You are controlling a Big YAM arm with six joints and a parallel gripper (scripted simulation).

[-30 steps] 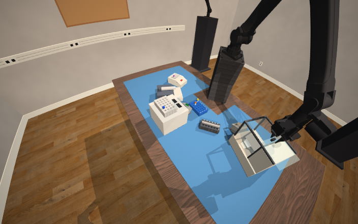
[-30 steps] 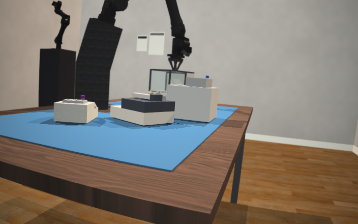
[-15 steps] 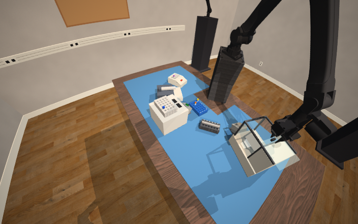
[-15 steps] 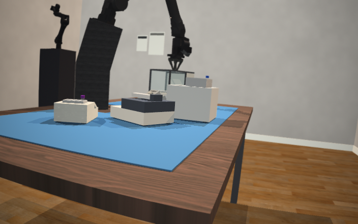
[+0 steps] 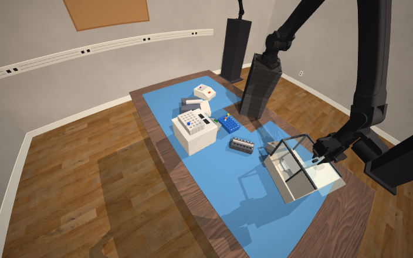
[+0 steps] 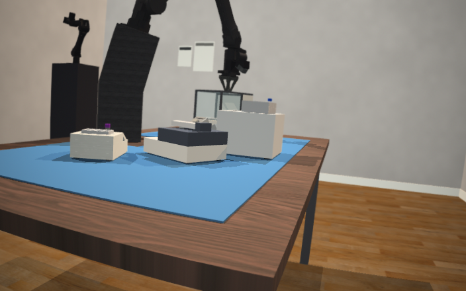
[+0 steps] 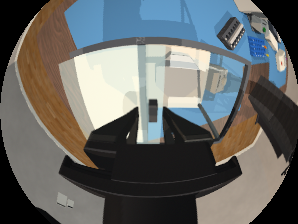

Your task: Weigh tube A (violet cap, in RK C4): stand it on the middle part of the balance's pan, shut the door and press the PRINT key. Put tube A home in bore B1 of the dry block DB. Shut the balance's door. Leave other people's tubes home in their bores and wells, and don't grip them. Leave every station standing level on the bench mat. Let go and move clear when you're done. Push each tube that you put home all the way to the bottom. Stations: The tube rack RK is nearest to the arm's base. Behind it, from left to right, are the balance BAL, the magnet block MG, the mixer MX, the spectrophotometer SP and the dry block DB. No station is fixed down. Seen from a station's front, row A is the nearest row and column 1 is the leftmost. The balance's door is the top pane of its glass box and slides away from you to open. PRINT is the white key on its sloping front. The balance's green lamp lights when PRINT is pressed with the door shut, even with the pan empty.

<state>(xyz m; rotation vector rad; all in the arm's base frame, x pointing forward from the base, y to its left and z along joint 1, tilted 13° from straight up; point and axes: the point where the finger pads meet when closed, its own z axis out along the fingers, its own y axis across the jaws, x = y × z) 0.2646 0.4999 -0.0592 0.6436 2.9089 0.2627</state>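
The balance door lies 10 mm ahead of my hand, 20 mm to the left of it and 10 mm below it. Round my hand: blue rack RK 10 mm behind, 490 mm to the right, 200 mm below; then round white print key 80 mm behind, 190 mm to the right, 150 mm below; then dark magnet block 50 mm ahead, 320 mm to the right, 200 mm below.
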